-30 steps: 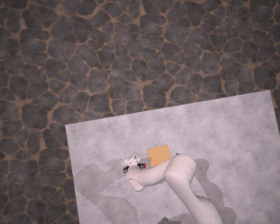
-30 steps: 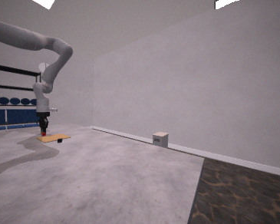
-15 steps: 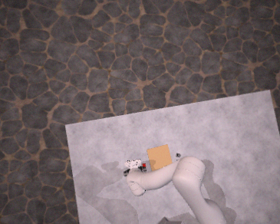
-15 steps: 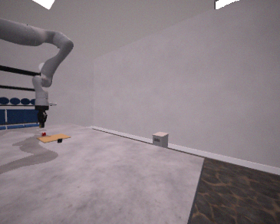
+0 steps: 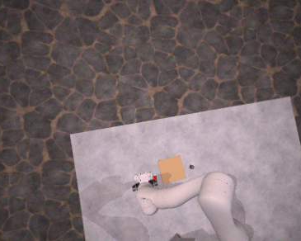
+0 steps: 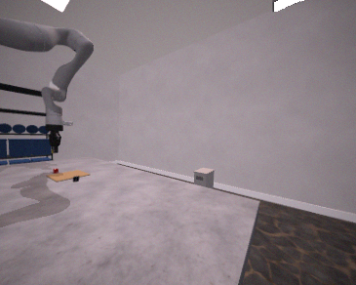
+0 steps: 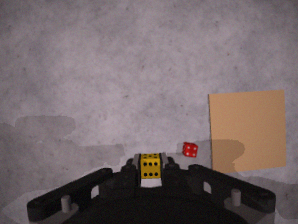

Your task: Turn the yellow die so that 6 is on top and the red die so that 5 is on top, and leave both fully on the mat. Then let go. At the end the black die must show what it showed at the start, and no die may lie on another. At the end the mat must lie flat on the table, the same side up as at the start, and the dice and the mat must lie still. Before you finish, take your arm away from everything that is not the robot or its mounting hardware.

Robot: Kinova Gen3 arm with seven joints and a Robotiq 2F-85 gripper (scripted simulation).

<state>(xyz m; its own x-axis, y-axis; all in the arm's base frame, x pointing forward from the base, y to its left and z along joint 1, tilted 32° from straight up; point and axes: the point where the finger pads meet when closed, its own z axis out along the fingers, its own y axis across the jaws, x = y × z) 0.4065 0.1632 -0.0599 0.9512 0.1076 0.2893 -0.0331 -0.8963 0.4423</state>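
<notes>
The tan mat lies 18 cm to the right of my hand and 12 cm below it. Also, from my hand: yellow die 1 cm below; red die 2 cm behind, 7 cm to the right, 11 cm below; black die 1 cm behind, 30 cm to the right, 11 cm below.
</notes>
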